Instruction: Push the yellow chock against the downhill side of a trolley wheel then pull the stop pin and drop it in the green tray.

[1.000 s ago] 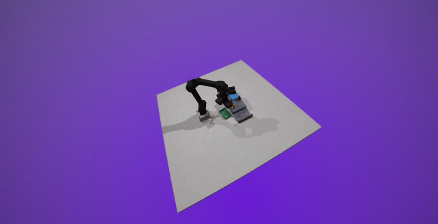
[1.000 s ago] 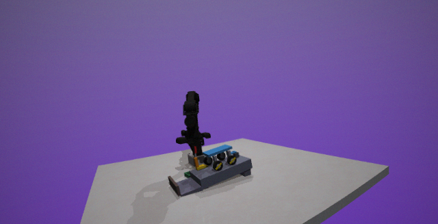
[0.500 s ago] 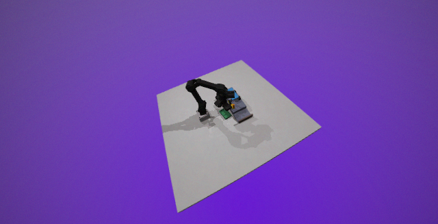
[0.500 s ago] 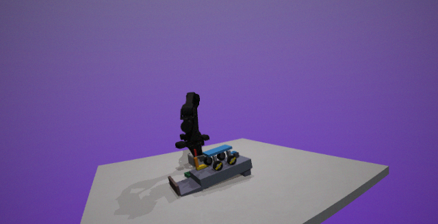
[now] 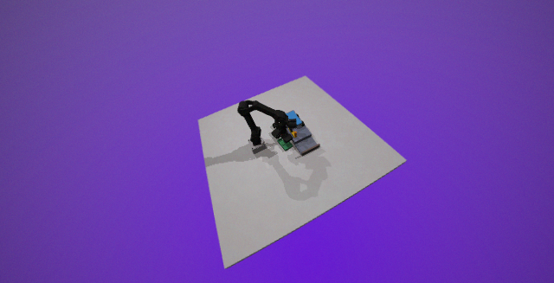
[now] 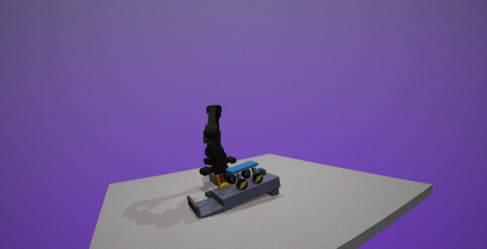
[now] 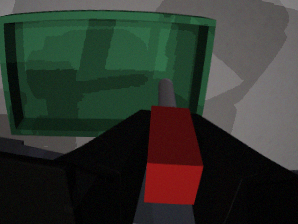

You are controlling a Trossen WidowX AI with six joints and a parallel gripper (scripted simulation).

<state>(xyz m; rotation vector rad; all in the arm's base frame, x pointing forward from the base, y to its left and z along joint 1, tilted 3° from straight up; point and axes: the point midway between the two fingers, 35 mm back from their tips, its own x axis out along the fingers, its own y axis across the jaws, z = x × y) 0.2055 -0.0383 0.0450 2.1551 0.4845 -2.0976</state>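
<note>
Now: gripper tip 90 mm short of the yellow chock, 20 mm below it and 10 mm to the left of it. From my gripper tip the other things lie so: red-headed stop pin right at my gripper tip; then blue trolley 120 mm ahead, 80 mm to the left, 50 mm above; then brown lip 170 mm to the right, 160 mm ahead, 30 mm below.
</note>
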